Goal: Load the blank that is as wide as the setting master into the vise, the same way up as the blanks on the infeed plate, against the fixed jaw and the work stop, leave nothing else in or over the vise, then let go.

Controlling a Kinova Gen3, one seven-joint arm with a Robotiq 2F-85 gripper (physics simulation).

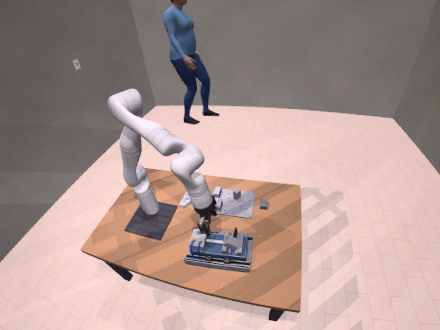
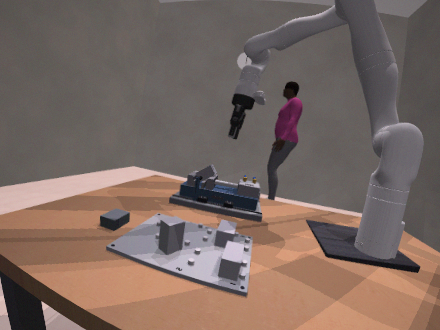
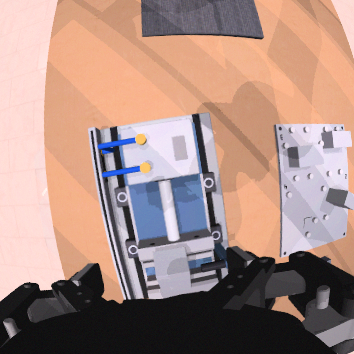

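Seen in the pictures: gripper, between the fingertips: (image 1: 212,224) (image 2: 232,138) (image 3: 163,270); arm's base, origin of its link: (image 1: 152,208) (image 2: 372,250).
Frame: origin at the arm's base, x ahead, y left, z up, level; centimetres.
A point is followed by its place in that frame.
The vise (image 1: 219,258) @[x 48.0, y -19.1, z 0.8 cm] (image 2: 219,204) @[x 44.8, y -8.1, z 0.7 cm] (image 3: 112,197) @[x 43.7, y -22.6, z 0.7 cm] stands at the table's front. A light grey blank (image 1: 232,243) @[x 53.6, y -15.1, z 10.6 cm] (image 2: 207,173) @[x 51.7, y -12.0, z 9.2 cm] (image 3: 172,264) @[x 50.6, y -14.0, z 11.2 cm] rests tilted on the stepped jaw, beside the dark work stop pin (image 1: 235,232) @[x 53.0, y -8.0, z 8.1 cm] (image 3: 213,266) @[x 52.8, y -8.3, z 8.3 cm]. The jaw with blue hoses (image 1: 198,243) @[x 38.4, y -17.7, z 8.3 cm] (image 2: 249,188) @[x 36.5, y -10.4, z 7.5 cm] (image 3: 158,151) @[x 37.2, y -14.9, z 8.3 cm] is at the other end. My gripper (image 1: 203,227) (image 2: 234,133) @[x 45.7, y -15.0, z 22.5 cm] is open and empty, well above the vise. The infeed plate (image 1: 246,209) @[x 53.8, y 12.8, z -0.5 cm] (image 2: 143,240) @[x 52.4, y 21.0, z -0.5 cm] (image 3: 309,228) @[x 52.6, y 14.3, z -0.5 cm] holds three blanks (image 2: 171,234) @[x 45.8, y 22.1, z 3.6 cm] (image 2: 225,232) @[x 37.7, y 14.3, z 3.0 cm] (image 2: 232,264) @[x 34.3, y 23.4, z 2.5 cm]. The dark setting master (image 1: 263,203) @[x 62.5, y 17.6, z 1.2 cm] (image 2: 114,219) @[x 60.7, y 20.4, z 1.2 cm] lies beside the plate.
The arm's base stands on a dark mat (image 1: 153,226) @[x 7.0, y -10.9, z -0.5 cm] (image 2: 336,239) @[x 8.7, y -3.4, z -0.4 cm] (image 3: 200,17) @[x 10.8, y -6.4, z -0.5 cm]. A person in blue (image 1: 187,59) stands on the floor behind the table; a person in magenta (image 2: 287,131) stands beyond its far edge.
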